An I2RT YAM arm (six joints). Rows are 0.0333 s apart.
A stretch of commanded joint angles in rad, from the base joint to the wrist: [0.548, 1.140, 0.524, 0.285, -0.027, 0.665]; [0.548, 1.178, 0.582, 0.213, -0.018, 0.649]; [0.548, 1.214, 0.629, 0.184, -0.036, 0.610]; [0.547, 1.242, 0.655, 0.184, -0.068, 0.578]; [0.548, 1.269, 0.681, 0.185, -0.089, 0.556]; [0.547, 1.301, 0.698, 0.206, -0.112, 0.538]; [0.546, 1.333, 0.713, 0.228, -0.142, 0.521]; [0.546, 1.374, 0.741, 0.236, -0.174, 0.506]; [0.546, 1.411, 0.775, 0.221, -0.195, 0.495]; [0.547, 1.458, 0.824, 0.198, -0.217, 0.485]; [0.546, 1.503, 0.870, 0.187, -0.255, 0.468]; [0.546, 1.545, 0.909, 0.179, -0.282, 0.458]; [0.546, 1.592, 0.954, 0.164, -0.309, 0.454]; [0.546, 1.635, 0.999, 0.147, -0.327, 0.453]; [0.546, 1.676, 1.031, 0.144, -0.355, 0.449]
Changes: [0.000, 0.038, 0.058, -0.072, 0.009, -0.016]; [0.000, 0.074, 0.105, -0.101, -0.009, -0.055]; [-0.001, 0.102, 0.131, -0.101, -0.041, -0.087]; [0.000, 0.129, 0.157, -0.100, -0.062, -0.109]; [-0.001, 0.161, 0.174, -0.079, -0.085, -0.127]; [-0.002, 0.193, 0.189, -0.057, -0.115, -0.144]; [-0.002, 0.234, 0.217, -0.049, -0.147, -0.159]; [-0.002, 0.271, 0.251, -0.064, -0.168, -0.170]; [-0.001, 0.318, 0.300, -0.087, -0.190, -0.180]; [-0.002, 0.363, 0.346, -0.098, -0.228, -0.197]; [-0.002, 0.405, 0.385, -0.106, -0.255, -0.207]; [-0.002, 0.452, 0.430, -0.121, -0.282, -0.211]; [-0.002, 0.495, 0.475, -0.138, -0.300, -0.212]; [-0.002, 0.536, 0.507, -0.141, -0.328, -0.216]
